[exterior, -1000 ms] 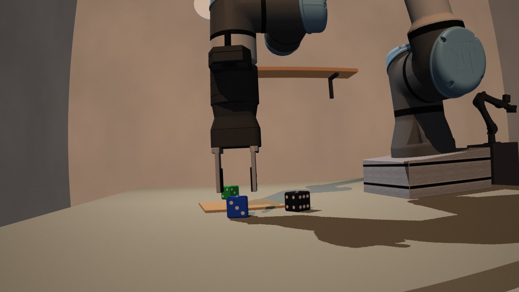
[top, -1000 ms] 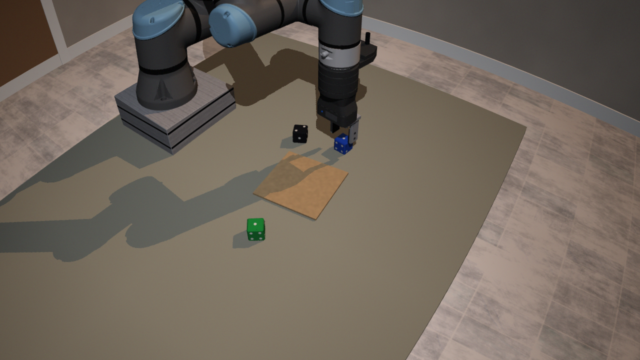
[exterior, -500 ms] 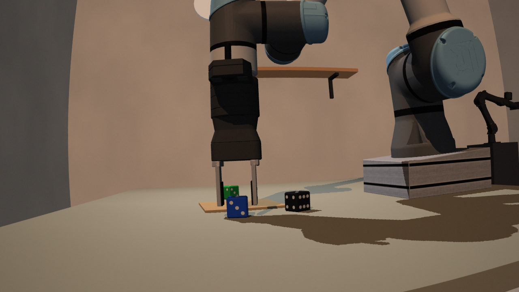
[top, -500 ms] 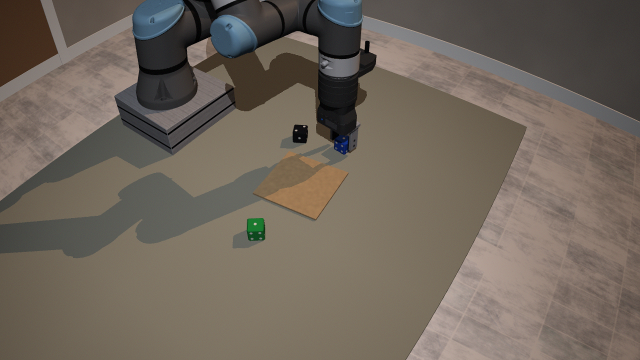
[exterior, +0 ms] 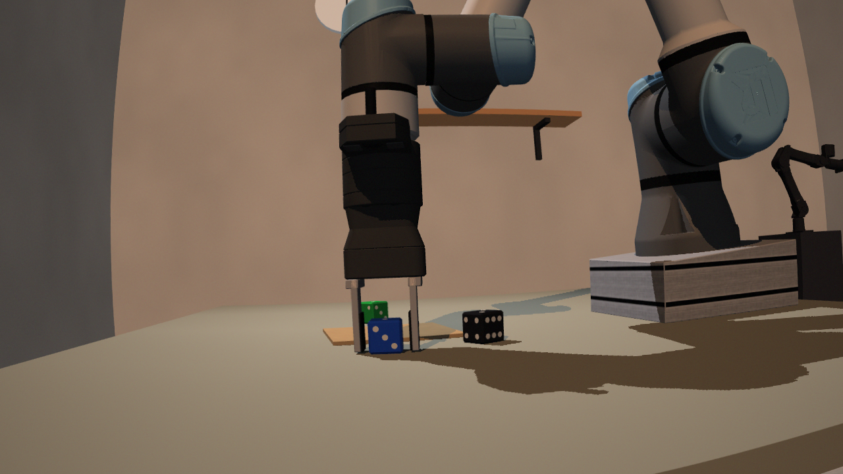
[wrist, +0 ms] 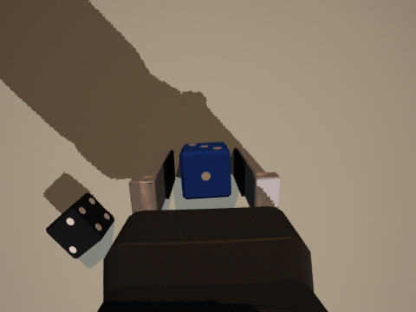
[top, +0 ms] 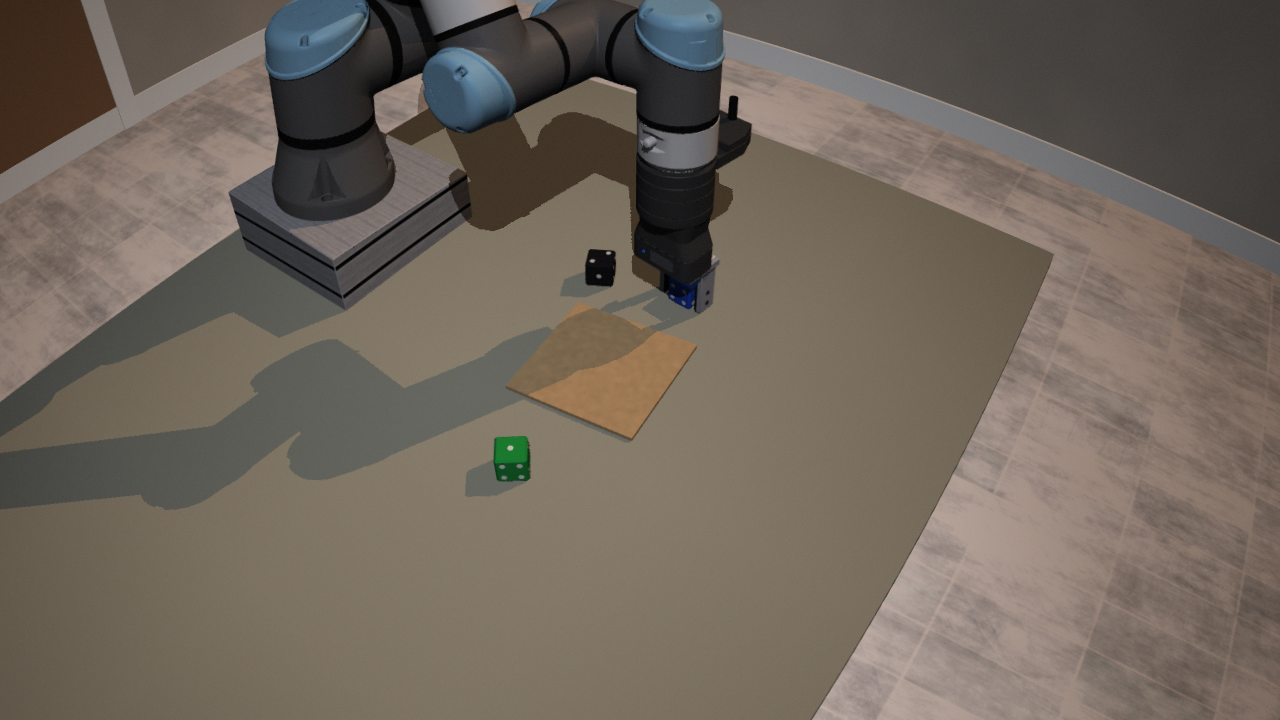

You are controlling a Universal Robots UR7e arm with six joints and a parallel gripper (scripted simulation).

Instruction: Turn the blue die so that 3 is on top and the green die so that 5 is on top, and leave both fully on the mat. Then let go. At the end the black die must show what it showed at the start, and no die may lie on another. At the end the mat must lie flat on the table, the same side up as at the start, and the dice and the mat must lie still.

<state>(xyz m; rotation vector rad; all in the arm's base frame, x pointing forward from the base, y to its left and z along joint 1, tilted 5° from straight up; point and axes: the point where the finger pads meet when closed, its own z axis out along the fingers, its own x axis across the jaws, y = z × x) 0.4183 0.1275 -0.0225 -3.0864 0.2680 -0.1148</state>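
My gripper is now right at the blue die. Also, from my hand: green die 10 mm behind, 290 mm to the right; brown mat 10 mm behind, 140 mm to the right, 20 mm below; black die 100 mm behind, 20 mm to the right.
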